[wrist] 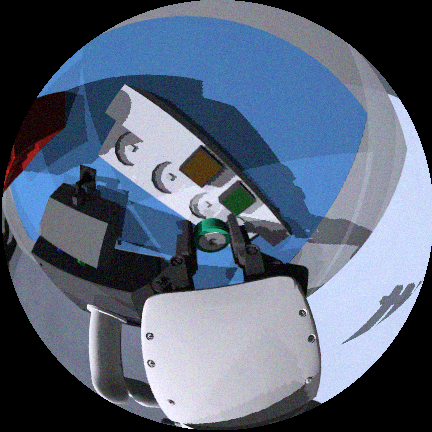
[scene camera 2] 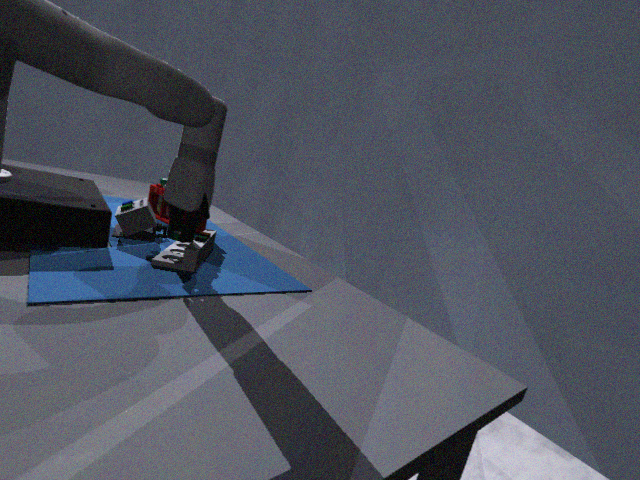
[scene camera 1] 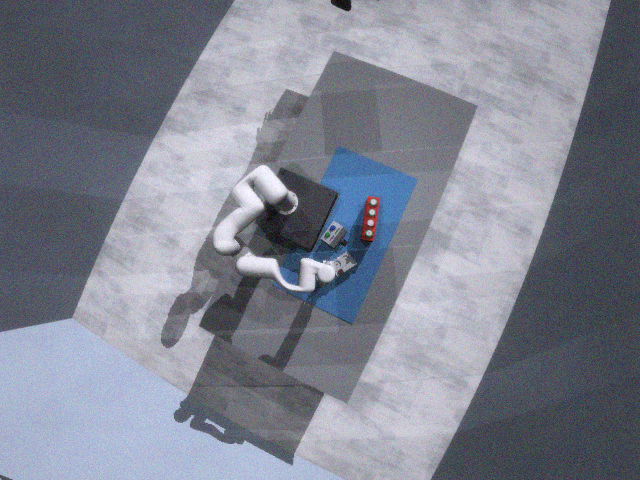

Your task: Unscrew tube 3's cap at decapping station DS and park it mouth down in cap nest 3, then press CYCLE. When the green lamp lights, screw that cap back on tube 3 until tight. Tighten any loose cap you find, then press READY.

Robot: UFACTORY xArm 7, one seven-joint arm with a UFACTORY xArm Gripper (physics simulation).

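Seen in the pictures: gripper, fingertip midpoint: [wrist: 209, 227] [scene camera 2: 179, 239]; arm's base, origin of the base link: [wrist: 106, 313] [scene camera 1: 286, 202].
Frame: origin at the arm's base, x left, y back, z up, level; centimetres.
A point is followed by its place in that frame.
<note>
My gripper [wrist: 209, 227] {x -24.7, y -32.2, z -4.5 cm} [scene camera 2: 183, 235] {x -24.7, y -32.2, z -4.5 cm} is shut on a green cap [wrist: 212, 239] {x -24.9, y -32.1, z -2.9 cm}, whose shaded numbered top faces the wrist camera. It is low over the near end of the white nest board [wrist: 150, 129] {x -19.1, y -41.1, z -4.1 cm} [scene camera 2: 200, 255] {x -31.1, y -34.4, z -6.0 cm} [scene camera 1: 352, 261] {x -16.1, y -42.4, z -4.1 cm}. Three round nests show in the wrist view; the cap and finger partly cover that end. Whether the cap touches the board cannot be told. The board has an amber square [wrist: 201, 166] {x -23.0, y -38.8, z -3.2 cm} and a green square [wrist: 238, 198] {x -26.2, y -36.6, z -3.2 cm}. The red tube rack [scene camera 1: 366, 237] [scene camera 2: 154, 193] holds tubes in a row; cap tightness cannot be told. The fingers are hidden in scene camera 1.
A grey box [scene camera 1: 333, 234] {x -6.8, y -28.6, z -1.3 cm} [scene camera 2: 136, 221] {x -12.0, y -27.0, z -4.3 cm} [wrist: 72, 232] {x -8.5, y -31.1, z -2.4 cm} with blue and green buttons stands between the rack and my dark base block [scene camera 1: 310, 211] {x 0.1, y -13.5, z -0.4 cm}. A small black fixture [wrist: 87, 175] {x -8.7, y -35.3, z -8.4 cm} [scene camera 1: 343, 241] {x -8.0, y -34.5, z -6.0 cm} is beside it. They are around a blue mat [scene camera 1: 356, 304] {x -36.4, y -52.5, z -8.6 cm}.
</note>
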